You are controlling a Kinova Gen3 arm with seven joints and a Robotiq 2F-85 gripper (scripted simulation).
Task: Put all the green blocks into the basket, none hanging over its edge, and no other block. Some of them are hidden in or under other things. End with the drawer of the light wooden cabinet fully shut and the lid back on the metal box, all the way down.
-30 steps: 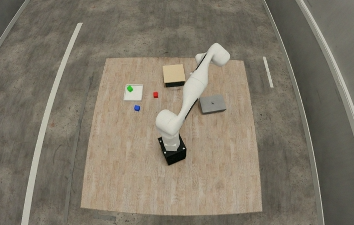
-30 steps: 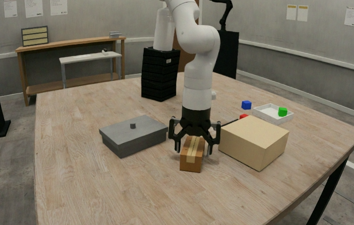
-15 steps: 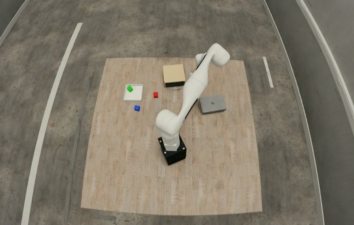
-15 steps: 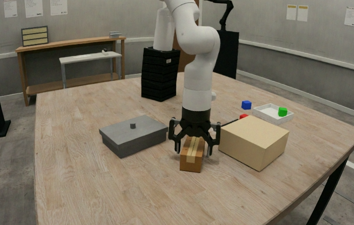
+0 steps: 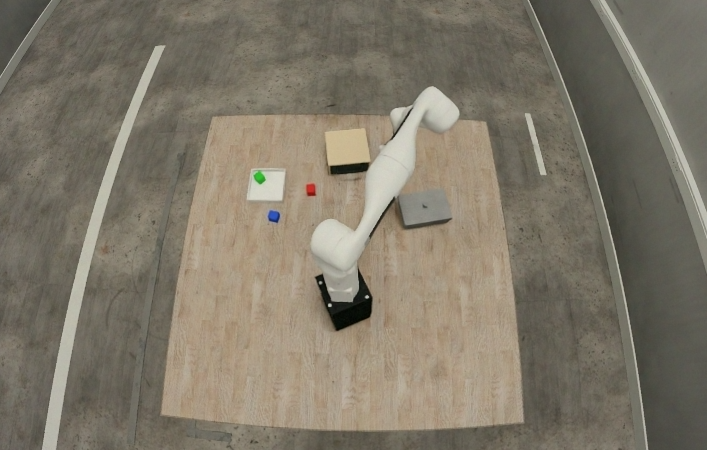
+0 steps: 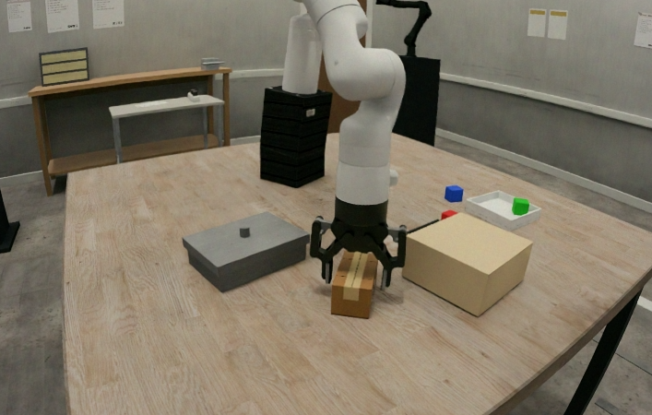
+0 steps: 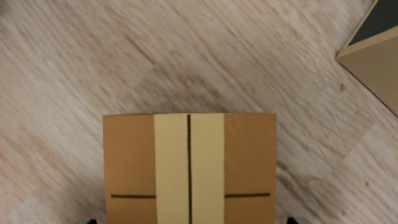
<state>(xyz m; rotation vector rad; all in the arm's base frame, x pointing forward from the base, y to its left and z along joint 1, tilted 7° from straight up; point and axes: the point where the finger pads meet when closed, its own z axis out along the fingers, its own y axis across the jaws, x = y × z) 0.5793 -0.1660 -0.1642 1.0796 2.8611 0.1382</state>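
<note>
My hand is right at the small cardboard box. From my hand the other things lie so: light wooden cabinet: 20 cm to the left, 5 cm ahead, 1 cm above; then grey metal box: 18 cm behind, 11 cm to the right, 1 cm below; then drawer: 20 cm to the left, 3 cm ahead.
</note>
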